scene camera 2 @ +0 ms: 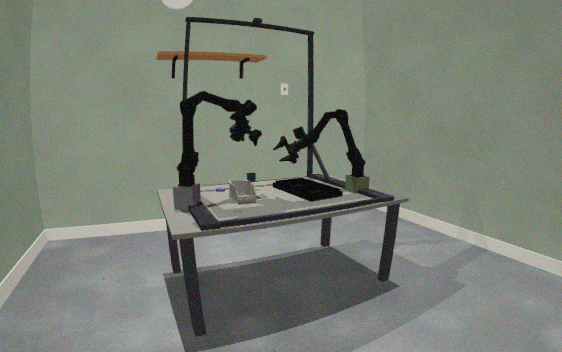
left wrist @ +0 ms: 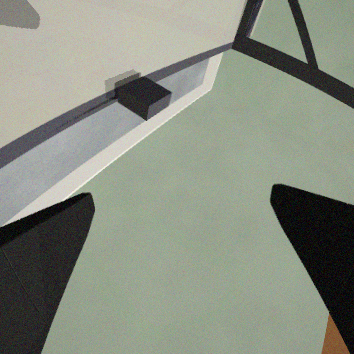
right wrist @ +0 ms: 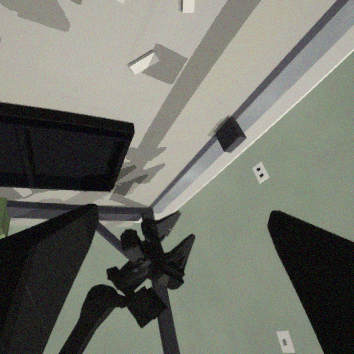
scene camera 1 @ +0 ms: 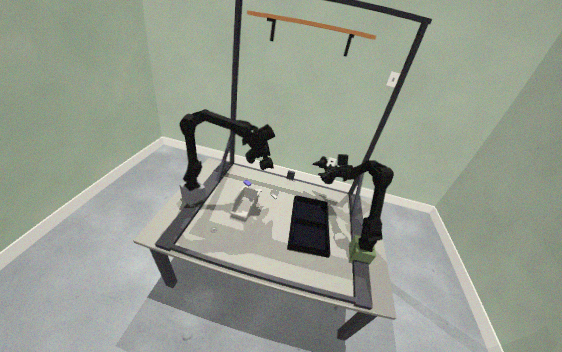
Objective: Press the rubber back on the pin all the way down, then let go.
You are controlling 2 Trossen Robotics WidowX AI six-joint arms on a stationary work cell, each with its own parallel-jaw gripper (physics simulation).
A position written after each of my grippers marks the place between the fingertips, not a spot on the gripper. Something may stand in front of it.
My left gripper (left wrist: 182,197) is open and holds nothing. My right gripper (right wrist: 185,215) is open and holds nothing. Also in view: a black tray (scene camera 1: 309,231) and a black frame posts (left wrist: 321,80).
My left gripper shows as well in the right wrist view (right wrist: 185,221). The black tray also shows in scene camera 2 (scene camera 2: 310,190) and in the right wrist view (right wrist: 54,149).
